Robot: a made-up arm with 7 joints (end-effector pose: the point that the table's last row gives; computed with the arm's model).
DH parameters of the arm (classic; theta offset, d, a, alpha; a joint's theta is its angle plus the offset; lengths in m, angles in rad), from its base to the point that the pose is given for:
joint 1: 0 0.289 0 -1.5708
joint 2: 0 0 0 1.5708
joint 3: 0 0.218 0.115 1.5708
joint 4: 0 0 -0.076 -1.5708
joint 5: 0 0.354 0 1.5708
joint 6: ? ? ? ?
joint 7: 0 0 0 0
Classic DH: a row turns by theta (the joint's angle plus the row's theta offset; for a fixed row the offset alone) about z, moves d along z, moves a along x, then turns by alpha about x.
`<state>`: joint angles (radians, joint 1 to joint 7).
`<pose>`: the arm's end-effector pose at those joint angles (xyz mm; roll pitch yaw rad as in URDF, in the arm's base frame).
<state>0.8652 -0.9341 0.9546 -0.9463 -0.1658 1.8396 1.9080</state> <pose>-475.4 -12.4 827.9 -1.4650 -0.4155 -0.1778</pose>
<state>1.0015 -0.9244 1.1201 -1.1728 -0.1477 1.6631 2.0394</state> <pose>-523.9 39.9 755.1 -1.8599 -0.4415 -0.0652</pose>
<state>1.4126 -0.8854 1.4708 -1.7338 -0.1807 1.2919 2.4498</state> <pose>-586.4 -12.2 456.5 -2.2523 -0.7471 -0.1739</pose>
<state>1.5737 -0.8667 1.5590 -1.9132 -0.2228 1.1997 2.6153</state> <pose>-560.9 -64.9 363.5 -2.0778 -0.8395 -0.3613</pose>
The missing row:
joint 6: 0 0 0.115 1.5708
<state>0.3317 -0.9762 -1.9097 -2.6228 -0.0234 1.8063 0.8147</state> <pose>163.6 -378.1 93.7 -2.6628 1.3427 -1.5321</pose>
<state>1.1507 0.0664 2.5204 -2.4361 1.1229 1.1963 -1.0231</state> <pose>-378.3 -269.0 219.9 -1.5504 -0.1429 -2.0384</pose>
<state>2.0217 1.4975 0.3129 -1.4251 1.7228 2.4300 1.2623</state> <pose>-239.0 306.9 -215.7 2.1317 0.4278 -1.1474</pose>
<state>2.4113 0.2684 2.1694 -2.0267 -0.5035 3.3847 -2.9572</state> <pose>-64.2 -439.0 595.3 -2.2364 1.4736 2.4968</pose>
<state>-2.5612 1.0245 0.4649 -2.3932 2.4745 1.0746 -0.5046</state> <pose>-25.1 -327.1 -106.9 0.0193 1.0532 -1.8265</pose>
